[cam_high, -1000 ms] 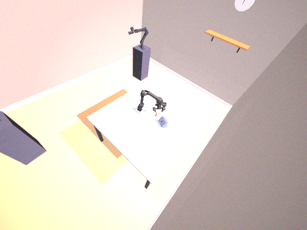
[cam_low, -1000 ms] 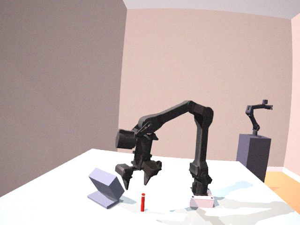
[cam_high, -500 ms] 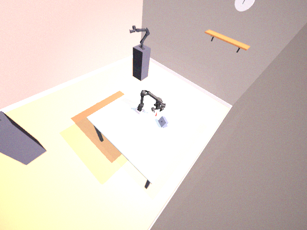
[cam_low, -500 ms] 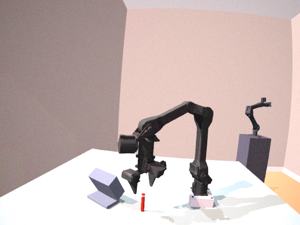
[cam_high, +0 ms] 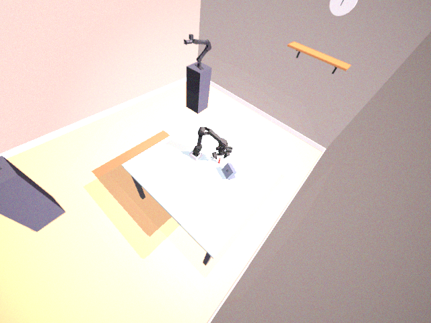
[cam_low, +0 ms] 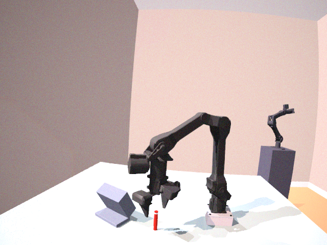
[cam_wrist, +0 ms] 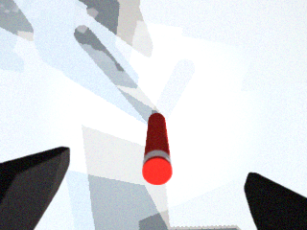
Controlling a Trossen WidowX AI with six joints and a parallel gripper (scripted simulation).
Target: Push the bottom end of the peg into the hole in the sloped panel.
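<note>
Right now the round red peg is 2 cm below my gripper tip. Round my gripper tip: sloped panel: 17 cm ahead, 6 cm to the right.
</note>
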